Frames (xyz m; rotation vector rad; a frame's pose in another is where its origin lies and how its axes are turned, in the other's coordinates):
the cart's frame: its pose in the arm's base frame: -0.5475 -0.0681 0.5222 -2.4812 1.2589 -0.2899
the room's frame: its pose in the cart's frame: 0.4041 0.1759 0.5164 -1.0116 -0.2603 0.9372
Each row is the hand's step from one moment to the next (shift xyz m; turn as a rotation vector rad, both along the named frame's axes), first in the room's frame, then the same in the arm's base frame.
Working: the room's frame: its pose in the arm's base frame: -0.2703 -0.3840 -0.0110 1.6068 -2.0992 -0.8675

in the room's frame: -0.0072 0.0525 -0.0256 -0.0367 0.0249 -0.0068
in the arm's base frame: -0.0207 0.0091 0.0543 -0.0034 0.0374 0.0245
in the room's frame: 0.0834 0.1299 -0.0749 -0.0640 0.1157 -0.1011
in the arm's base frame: -0.0736 -0.0768 0.1346 -0.0043 0.0547 0.1571
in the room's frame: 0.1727 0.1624 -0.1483 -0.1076 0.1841 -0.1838
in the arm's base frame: -0.0783 -0.1751 0.2035 0.0090 0.0868 0.2677
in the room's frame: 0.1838 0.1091 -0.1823 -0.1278 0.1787 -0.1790
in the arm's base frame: -0.0215 -0.2031 0.1929 0.0159 0.1063 0.2622
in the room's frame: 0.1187 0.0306 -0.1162 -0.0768 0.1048 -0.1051
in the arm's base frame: 0.0144 -0.1374 0.0972 0.0099 0.0641 0.1540
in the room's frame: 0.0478 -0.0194 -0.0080 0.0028 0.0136 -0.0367
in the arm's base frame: 0.0053 -0.0508 -0.0108 0.0117 -0.0097 0.0362
